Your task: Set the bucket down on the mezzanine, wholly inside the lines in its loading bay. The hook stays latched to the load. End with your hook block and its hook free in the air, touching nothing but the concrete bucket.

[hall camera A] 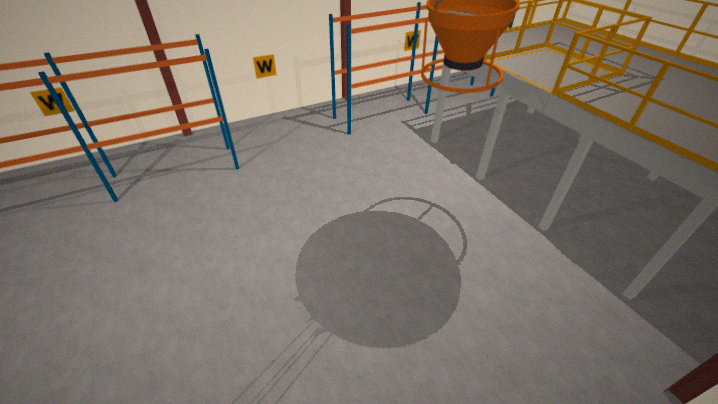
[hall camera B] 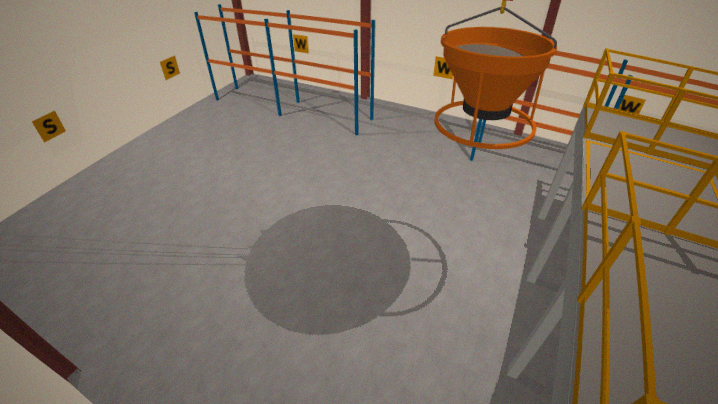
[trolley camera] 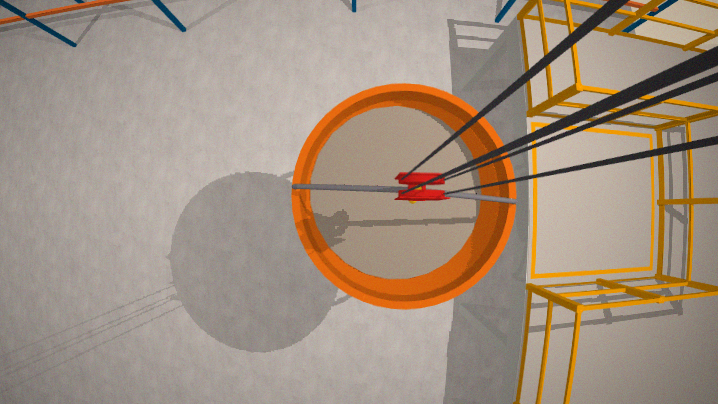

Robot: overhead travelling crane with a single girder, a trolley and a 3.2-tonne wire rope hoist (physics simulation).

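The orange concrete bucket (hall camera A: 464, 37) (hall camera B: 497, 75) (trolley camera: 401, 301) hangs upright in the air over the floor, beside the mezzanine (hall camera A: 602, 125) (hall camera B: 687, 321) (trolley camera: 652, 351). It is full of grey concrete. In the trolley camera its right rim is a little left of the deck edge. My hook (hall camera B: 502, 7) is latched to the top of the bucket's bail; in the trolley camera the red hook block (trolley camera: 421, 186) hides most of it. The hook block is out of view in hall camera A. The loading bay's yellow outline (hall camera B: 588, 165) (trolley camera: 533, 241) lies on the deck right of the bucket.
Yellow guard rails (hall camera A: 648, 94) (hall camera B: 643, 309) (trolley camera: 660, 226) stand on both sides of the bay and behind it. Blue and orange racks (hall camera A: 348, 80) (hall camera B: 356, 80) stand along the wall. The bucket's shadow (hall camera A: 376, 281) (hall camera B: 326, 271) (trolley camera: 251, 266) falls on the floor.
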